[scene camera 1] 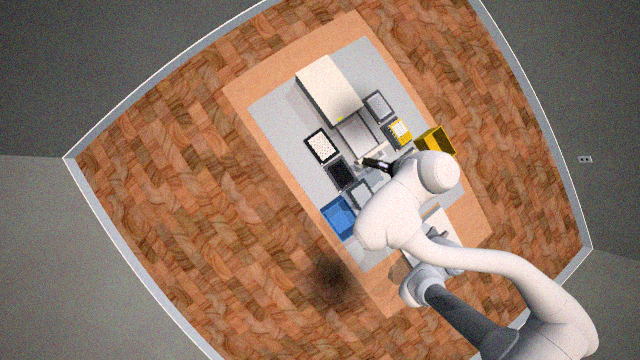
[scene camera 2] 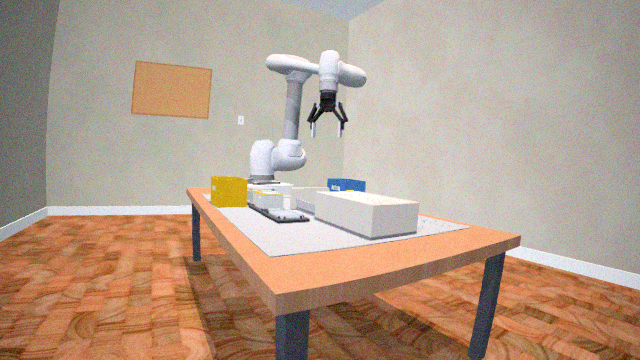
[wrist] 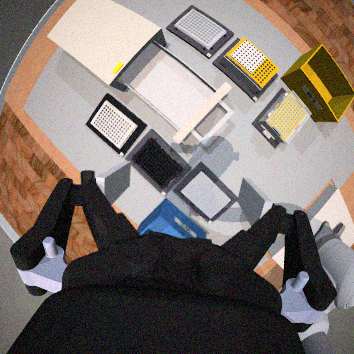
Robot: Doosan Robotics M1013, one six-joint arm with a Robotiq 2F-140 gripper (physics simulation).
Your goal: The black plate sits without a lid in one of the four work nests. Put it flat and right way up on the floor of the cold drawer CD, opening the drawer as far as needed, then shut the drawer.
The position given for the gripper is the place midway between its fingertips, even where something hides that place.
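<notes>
The gripper point(scene camera 2: 326, 137) is visible, also in the wrist view point(wrist: 184, 181). A cold drawer point(scene camera 1: 324, 85) appears in the wrist view point(wrist: 123, 50) as well. Also present: a yellow tip rack point(wrist: 244, 59), a black plate point(wrist: 151, 157) and a white plate point(wrist: 112, 123). Scene camera 2 does not show the black plate, hidden by the cold drawer; scene camera 2 also misses the white plate, hidden by the drawer.
</notes>
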